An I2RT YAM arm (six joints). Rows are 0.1 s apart.
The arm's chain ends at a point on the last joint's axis. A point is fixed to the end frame.
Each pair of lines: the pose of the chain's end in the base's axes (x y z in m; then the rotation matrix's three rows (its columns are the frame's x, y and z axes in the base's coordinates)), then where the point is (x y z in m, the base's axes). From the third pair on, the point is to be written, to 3 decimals.
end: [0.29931 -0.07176 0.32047], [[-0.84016 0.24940 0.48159], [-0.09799 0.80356 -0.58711], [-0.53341 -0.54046 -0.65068]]
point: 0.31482 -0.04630 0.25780
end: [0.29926 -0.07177 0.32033], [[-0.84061 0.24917 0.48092], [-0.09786 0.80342 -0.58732], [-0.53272 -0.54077 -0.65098]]
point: 0.31473 -0.04632 0.25764
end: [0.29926 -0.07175 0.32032], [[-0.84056 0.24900 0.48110], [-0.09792 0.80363 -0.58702], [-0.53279 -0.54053 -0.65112]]
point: 0.315 -0.046 0.258
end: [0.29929 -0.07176 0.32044], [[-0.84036 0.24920 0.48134], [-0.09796 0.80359 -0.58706], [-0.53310 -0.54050 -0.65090]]
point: 0.315 -0.046 0.258
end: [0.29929 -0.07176 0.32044], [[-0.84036 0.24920 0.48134], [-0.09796 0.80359 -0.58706], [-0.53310 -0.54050 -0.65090]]
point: 0.315 -0.046 0.258
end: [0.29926 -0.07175 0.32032], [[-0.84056 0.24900 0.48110], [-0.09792 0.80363 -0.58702], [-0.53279 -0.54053 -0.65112]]
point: 0.315 -0.046 0.258
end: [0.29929 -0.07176 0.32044], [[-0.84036 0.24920 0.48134], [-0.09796 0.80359 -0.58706], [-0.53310 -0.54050 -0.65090]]
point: 0.315 -0.046 0.258
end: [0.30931 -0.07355 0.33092], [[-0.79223 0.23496 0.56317], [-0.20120 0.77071 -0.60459], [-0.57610 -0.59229 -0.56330]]
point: 0.328 -0.052 0.267
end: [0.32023 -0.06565 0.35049], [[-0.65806 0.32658 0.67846], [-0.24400 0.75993 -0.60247], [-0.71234 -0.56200 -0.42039]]
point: 0.350 -0.046 0.291
